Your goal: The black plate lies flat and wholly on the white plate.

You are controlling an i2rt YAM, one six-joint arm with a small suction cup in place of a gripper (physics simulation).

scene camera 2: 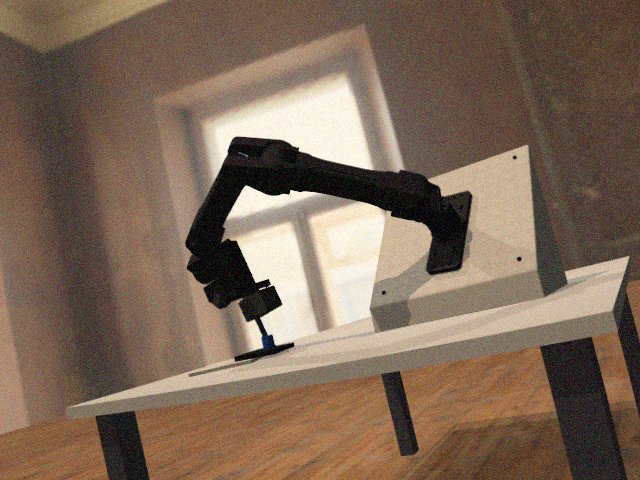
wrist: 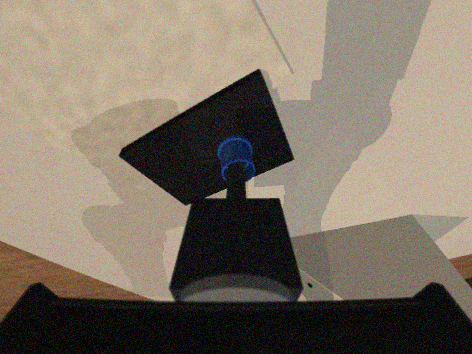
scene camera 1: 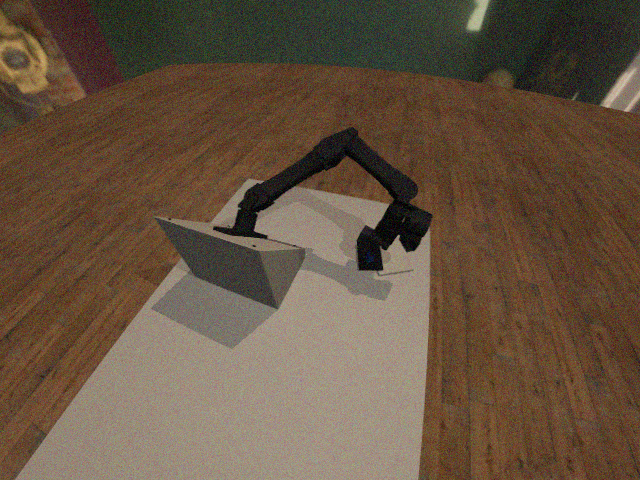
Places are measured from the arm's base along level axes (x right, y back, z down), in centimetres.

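Pixels of known places: hand, its tool point: (wrist: 236, 147) (scene camera 1: 367, 260); arm's base, origin of its link: (scene camera 2: 450, 232) (scene camera 1: 242, 234).
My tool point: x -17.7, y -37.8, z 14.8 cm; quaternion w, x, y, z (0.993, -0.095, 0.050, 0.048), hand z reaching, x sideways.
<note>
For each thing: its top centre in the pictures, then the offset to it from my tool point. Level surfaces: height alone.
- black plate, centre of its top: (wrist: 213, 158) (scene camera 2: 264, 348) (scene camera 1: 369, 254) dx -2.1, dy +0.1, dz -1.0 cm
- white plate, centre of its top: (wrist: 130, 85) (scene camera 2: 230, 361) (scene camera 1: 388, 253) dx -6.4, dy -6.3, dz +0.1 cm
- white table, height of its surface: dz +0.7 cm
The black plate (wrist: 179, 152) (scene camera 2: 251, 355) (scene camera 1: 363, 264) is a thin dark square near the white table's right edge. My suction cup (wrist: 235, 152) (scene camera 2: 268, 341) (scene camera 1: 370, 256), blue-tipped, presses on the plate's top near its middle, and the arm is bent low over it. The plate sits at table height, a little tilted in the second scene view; I cannot tell whether it is off the surface. The white plate (wrist: 95, 57) (scene camera 2: 216, 368) is a thin, faintly mottled sheet almost the table's colour. It lies just beyond the black plate; only its thin edge shows in the first scene view (scene camera 1: 395, 271).
The arm is mounted on a grey wedge-shaped block (scene camera 1: 232, 258) (scene camera 2: 496, 248) standing on the white table (scene camera 1: 310, 387) (scene camera 2: 413, 346). The table's right edge (scene camera 1: 428, 289) runs close beside the plates. Wooden floor lies all around.
</note>
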